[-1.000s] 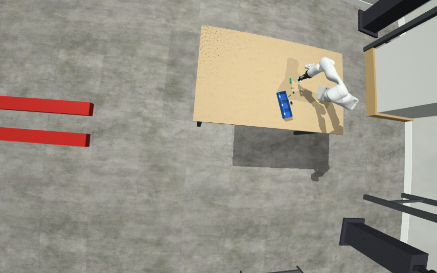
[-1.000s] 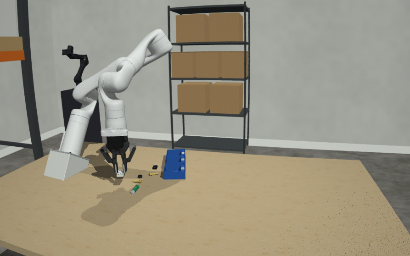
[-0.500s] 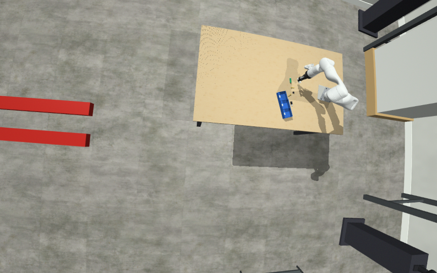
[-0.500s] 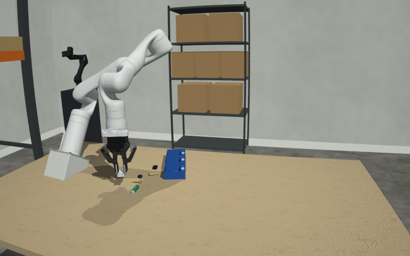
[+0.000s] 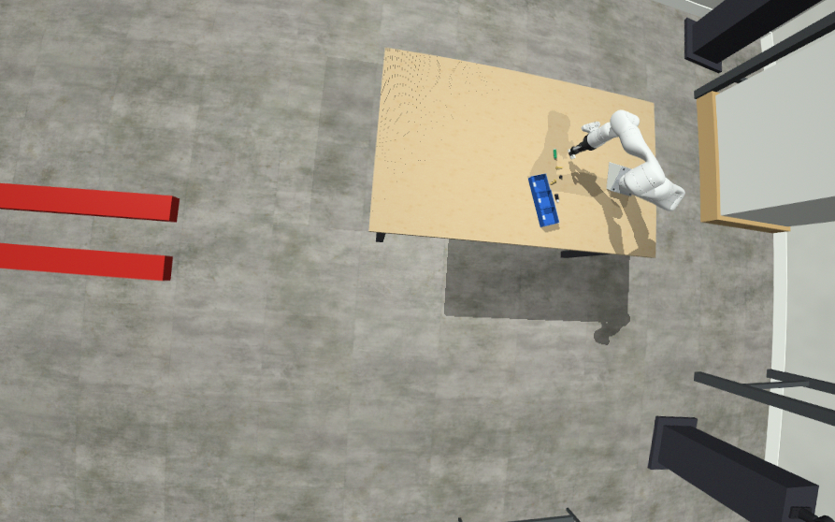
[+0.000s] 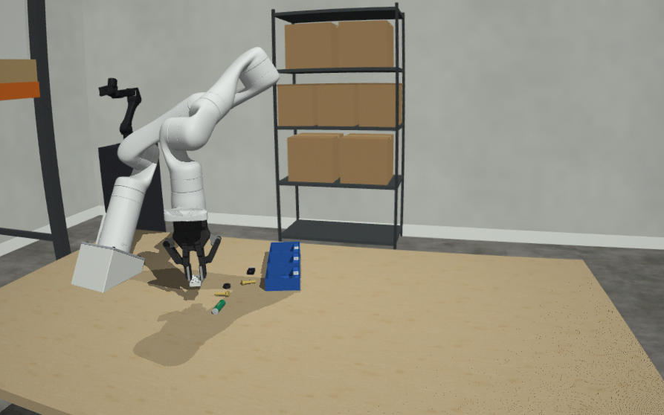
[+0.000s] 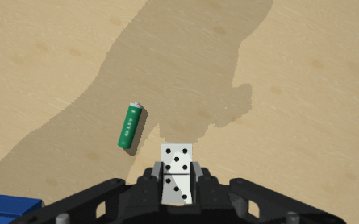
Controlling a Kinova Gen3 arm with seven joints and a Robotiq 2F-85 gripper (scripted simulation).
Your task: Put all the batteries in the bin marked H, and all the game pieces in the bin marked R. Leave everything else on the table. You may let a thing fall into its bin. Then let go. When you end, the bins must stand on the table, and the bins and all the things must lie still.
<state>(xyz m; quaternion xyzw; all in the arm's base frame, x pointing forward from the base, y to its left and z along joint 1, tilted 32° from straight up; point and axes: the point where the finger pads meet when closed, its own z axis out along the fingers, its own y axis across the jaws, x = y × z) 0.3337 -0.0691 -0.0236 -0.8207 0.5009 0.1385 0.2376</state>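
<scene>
The green battery lies 7 cm below my hand, 6 cm ahead of it and 1 cm to the right of it. The rest, counted from my hand: white domino (2 cm below); black nut (11 cm to the left, 8 cm below, 1 cm ahead); black piece (22 cm to the left, 8 cm below, 2 cm ahead).
</scene>
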